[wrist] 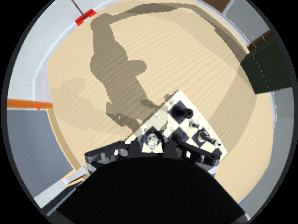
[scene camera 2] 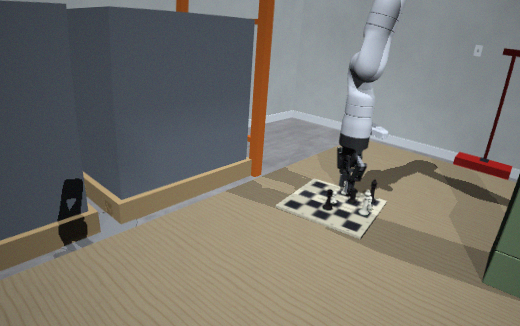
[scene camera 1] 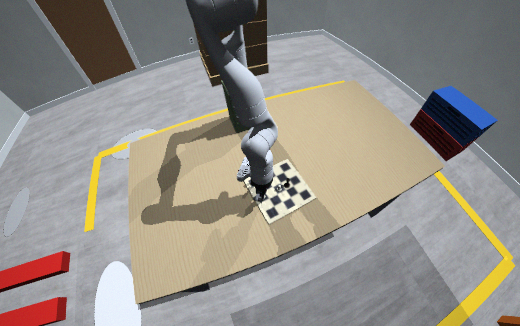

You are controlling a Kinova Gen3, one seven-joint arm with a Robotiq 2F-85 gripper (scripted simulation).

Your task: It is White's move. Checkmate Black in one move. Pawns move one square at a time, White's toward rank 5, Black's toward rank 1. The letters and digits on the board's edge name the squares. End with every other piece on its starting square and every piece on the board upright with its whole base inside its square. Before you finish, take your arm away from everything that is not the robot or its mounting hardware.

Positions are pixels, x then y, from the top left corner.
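Scene:
Chessboard: visible in the wrist view, in scene camera 1 and in scene camera 2 [306,202]. On the chessboard, [wrist: 162,122] and [scene camera 1: 255,190] are the same spot.

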